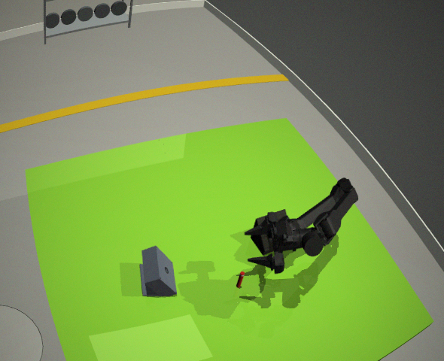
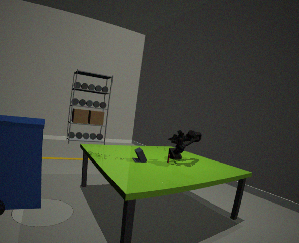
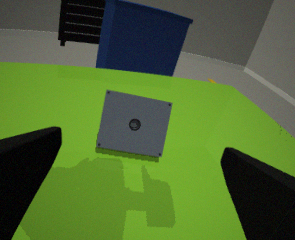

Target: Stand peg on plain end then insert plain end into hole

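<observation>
The peg is 10 mm behind my gripper tip, 10 mm to the left of it and 150 mm below it. The rest, counted from my gripper tip: sloped panel 220 mm ahead, 100 mm to the right, 160 mm below.
</observation>
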